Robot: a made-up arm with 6 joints. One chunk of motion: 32 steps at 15 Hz.
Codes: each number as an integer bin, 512 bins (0 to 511) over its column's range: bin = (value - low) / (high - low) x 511, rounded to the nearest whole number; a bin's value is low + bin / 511 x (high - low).
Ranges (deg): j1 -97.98..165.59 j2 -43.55..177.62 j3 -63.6..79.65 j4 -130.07..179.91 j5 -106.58..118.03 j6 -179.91..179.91
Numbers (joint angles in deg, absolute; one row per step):
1: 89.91 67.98 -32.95 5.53 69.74 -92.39
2: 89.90 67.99 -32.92 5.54 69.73 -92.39
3: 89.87 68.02 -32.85 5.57 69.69 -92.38
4: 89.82 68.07 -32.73 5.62 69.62 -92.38
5: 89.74 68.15 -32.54 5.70 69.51 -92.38
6: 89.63 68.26 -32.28 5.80 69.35 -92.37
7: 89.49 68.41 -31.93 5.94 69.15 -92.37
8: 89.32 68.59 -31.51 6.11 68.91 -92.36
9: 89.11 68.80 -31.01 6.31 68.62 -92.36
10: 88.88 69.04 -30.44 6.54 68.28 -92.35
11: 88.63 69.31 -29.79 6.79 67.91 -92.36
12: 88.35 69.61 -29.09 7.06 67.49 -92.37
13: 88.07 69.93 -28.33 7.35 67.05 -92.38
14: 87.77 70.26 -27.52 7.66 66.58 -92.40
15: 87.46 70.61 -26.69 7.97 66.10 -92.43
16: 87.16 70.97 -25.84 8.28 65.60 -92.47
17: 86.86 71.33 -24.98 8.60 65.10 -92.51
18: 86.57 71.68 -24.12 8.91 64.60 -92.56
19: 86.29 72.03 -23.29 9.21 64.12 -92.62
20: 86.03 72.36 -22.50 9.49 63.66 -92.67
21: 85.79 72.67 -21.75 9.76 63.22 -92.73
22: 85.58 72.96 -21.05 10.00 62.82 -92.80
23: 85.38 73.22 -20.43 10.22 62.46 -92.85
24: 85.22 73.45 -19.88 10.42 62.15 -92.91
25: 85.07 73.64 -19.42 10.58 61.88 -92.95
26: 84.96 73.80 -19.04 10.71 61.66 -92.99
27: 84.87 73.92 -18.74 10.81 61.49 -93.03
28: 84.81 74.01 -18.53 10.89 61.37 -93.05
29: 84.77 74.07 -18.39 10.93 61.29 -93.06
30: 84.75 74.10 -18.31 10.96 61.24 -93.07
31: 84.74 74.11 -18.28 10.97 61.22 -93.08
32: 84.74 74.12 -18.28 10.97 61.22 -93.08
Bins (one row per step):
1: 364 258 109 224 401 124
2: 364 258 109 224 401 124
3: 364 258 110 224 401 124
4: 364 258 110 224 401 124
5: 364 258 111 224 401 124
6: 364 258 112 224 400 124
7: 363 259 113 224 400 124
8: 363 259 114 224 399 124
9: 363 260 116 225 399 124
10: 362 260 118 225 398 124
11: 362 261 121 226 397 124
12: 361 261 123 226 396 124
13: 361 262 126 227 395 124
14: 360 263 129 227 394 124
15: 360 264 132 228 393 124
16: 359 265 135 228 392 124
17: 358 265 138 229 391 124
18: 358 266 141 229 389 124
19: 357 267 144 230 388 124
20: 357 268 147 230 387 124
21: 356 269 149 231 386 124
22: 356 269 152 231 385 124
23: 355 270 154 231 385 124
24: 355 270 156 232 384 124
25: 355 271 158 232 383 123
26: 355 271 159 232 383 123
27: 355 271 160 232 382 123
28: 354 272 161 232 382 123
29: 354 272 161 232 382 123
30: 354 272 162 232 382 123
31: 354 272 162 233 382 123
32: 354 272 162 233 382 123

